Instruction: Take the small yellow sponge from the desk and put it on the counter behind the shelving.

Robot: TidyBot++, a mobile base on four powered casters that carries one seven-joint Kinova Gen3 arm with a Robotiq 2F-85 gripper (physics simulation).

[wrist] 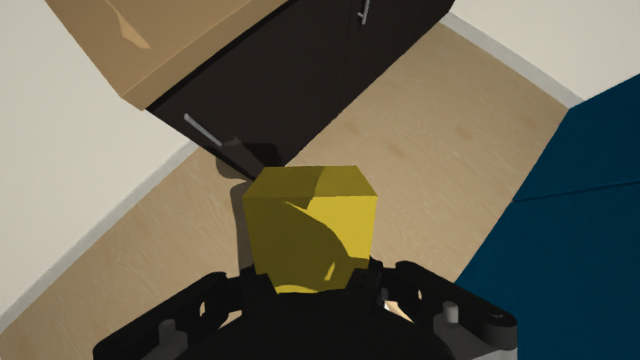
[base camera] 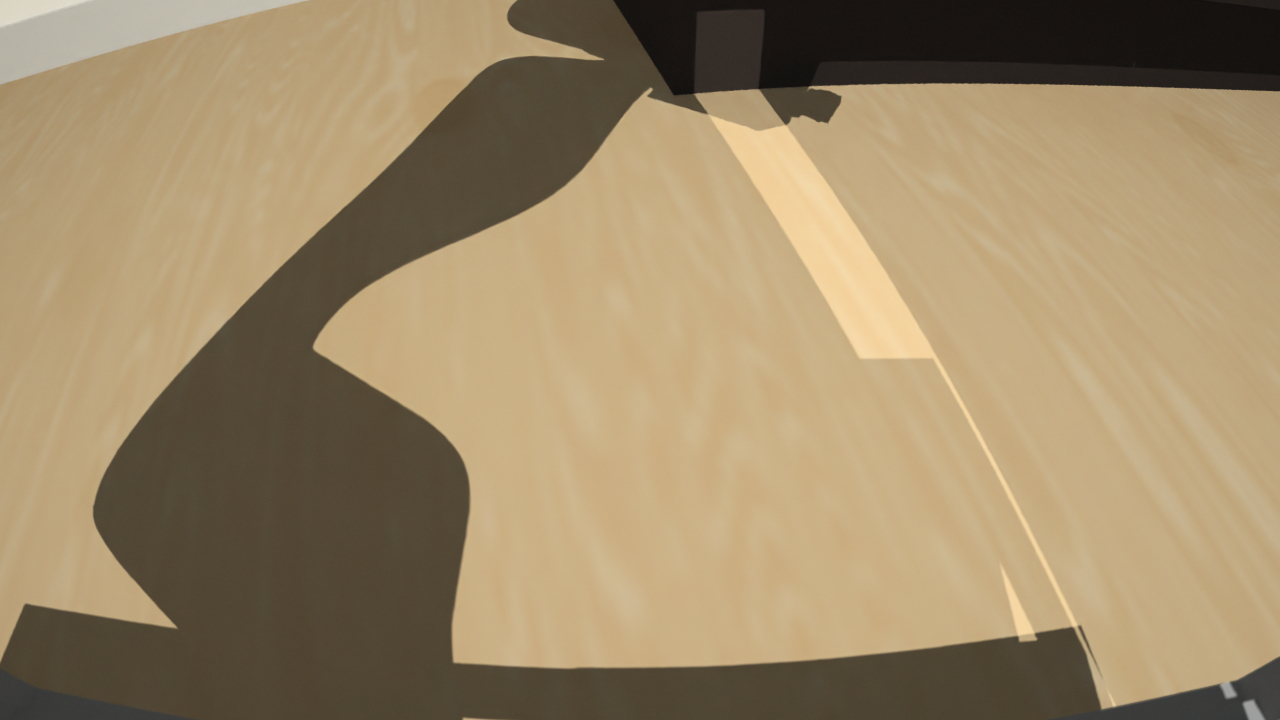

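Frame: origin at the arm's base, x down, y ahead, z right, level; metres.
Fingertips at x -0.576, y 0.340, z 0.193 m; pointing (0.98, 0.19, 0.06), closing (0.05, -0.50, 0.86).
A point is followed by its place in that frame.
The yellow sponge (wrist: 310, 235) {x -0.644, y 0.357, z 0.207 m} is a block held between the fingertips of my gripper (wrist: 313, 259) {x -0.576, y 0.340, z 0.193 m} in the wrist view, partly in shadow. My gripper is shut on it and holds it in the air above the floor. The counter (wrist: 200, 30) {x -0.514, y 0.733, z 0.216 m} has a light wood top and dark cabinet doors; its top shows at the upper left of the wrist view, beyond the sponge and apart from it. The desk does not show in a form that I can tell.
A dark cabinet base (base camera: 984, 40) {x 0.339, y 0.846, z 0.392 m} stands at the top right of the base camera view. The arm's shadow falls on the wood floor (base camera: 626, 447) {x 0.396, y 0.352, z -0.005 m} (wrist: 425, 150) {x 0.397, y 0.395, z 1.026 m}. A large blue surface (wrist: 575, 250) {x -0.045, y -0.233, z 0.935 m} stands at the right of the wrist view. Pale walls (wrist: 50, 150) {x -0.134, y 1.180, z -0.537 m} border the floor.
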